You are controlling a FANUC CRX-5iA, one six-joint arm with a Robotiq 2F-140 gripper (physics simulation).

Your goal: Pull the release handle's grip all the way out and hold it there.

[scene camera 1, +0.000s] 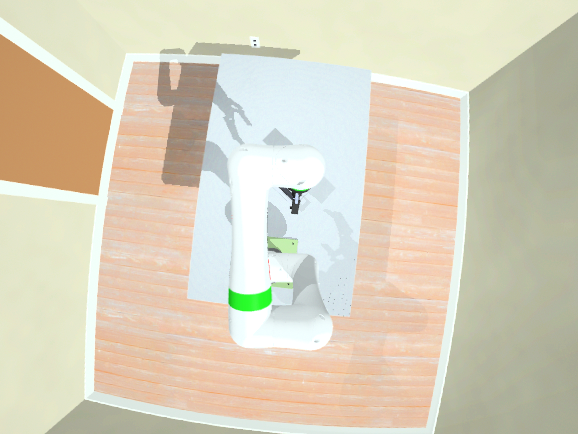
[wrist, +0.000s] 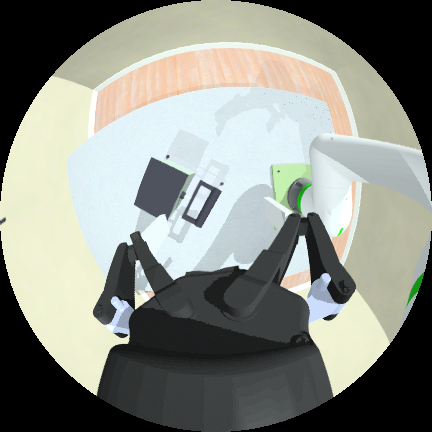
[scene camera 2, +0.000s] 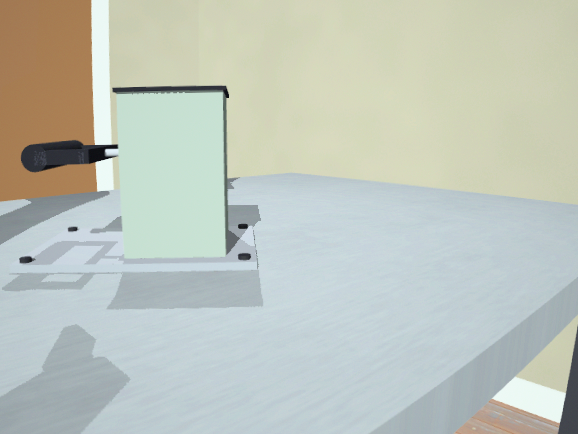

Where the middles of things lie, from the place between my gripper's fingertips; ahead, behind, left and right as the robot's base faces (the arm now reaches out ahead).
Right now my hand is 31 cm above the light base plate (wrist: pixel 209 178), 10 cm short of it and 1 cm to the right of it.
